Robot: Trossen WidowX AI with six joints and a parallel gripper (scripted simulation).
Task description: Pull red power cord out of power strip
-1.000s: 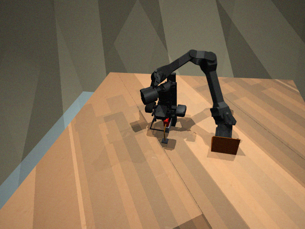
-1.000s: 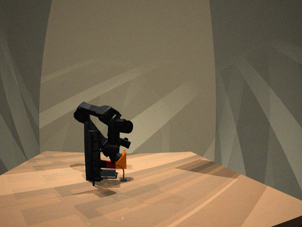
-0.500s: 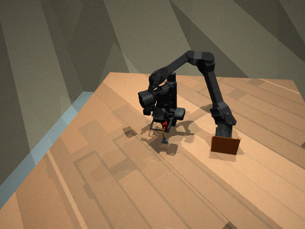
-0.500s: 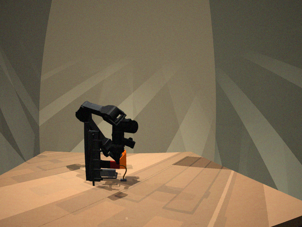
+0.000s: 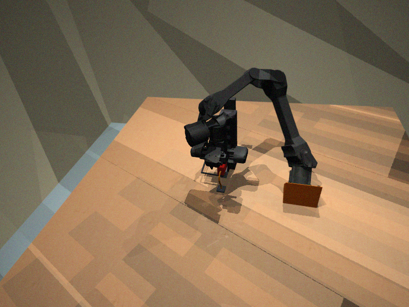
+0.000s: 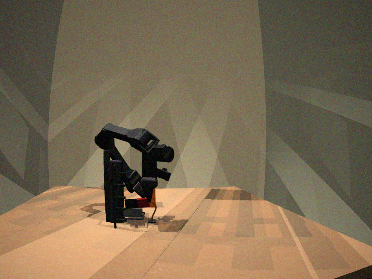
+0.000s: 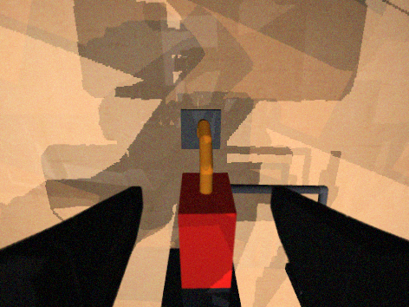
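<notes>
Now: gripper tip 4 cm to the left of the red plug.
</notes>
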